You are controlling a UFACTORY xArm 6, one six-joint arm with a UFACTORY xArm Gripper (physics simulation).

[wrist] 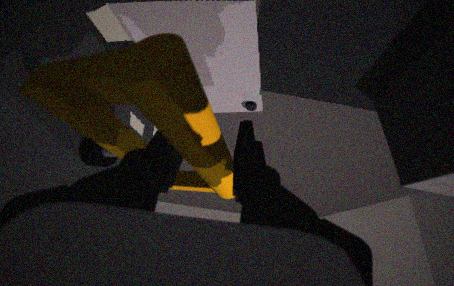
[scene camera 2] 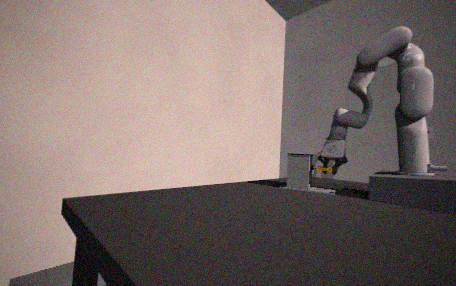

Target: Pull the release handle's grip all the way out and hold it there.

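The release handle's yellow grip (scene camera 2: 324, 169) (wrist: 160, 57) is a closed loop with a thick round bar. It stands off the right side of an upright grey box (scene camera 2: 299, 172). In the wrist view the bar runs slanting between the two dark fingers. My gripper (scene camera 2: 328, 170) (wrist: 212, 134) is shut on the yellow grip, with one finger close against each side of the bar. The left finger covers part of the loop. How far the grip stands out of its housing is hard to tell.
The grey box stands on a thin pale base plate (scene camera 2: 322, 191) on the dark table (scene camera 2: 240, 230). The arm's grey pedestal (scene camera 2: 410, 191) is at the right. A pale panel (wrist: 235, 55) with a small dark round part (wrist: 249, 105) lies beyond the fingers in the wrist view.
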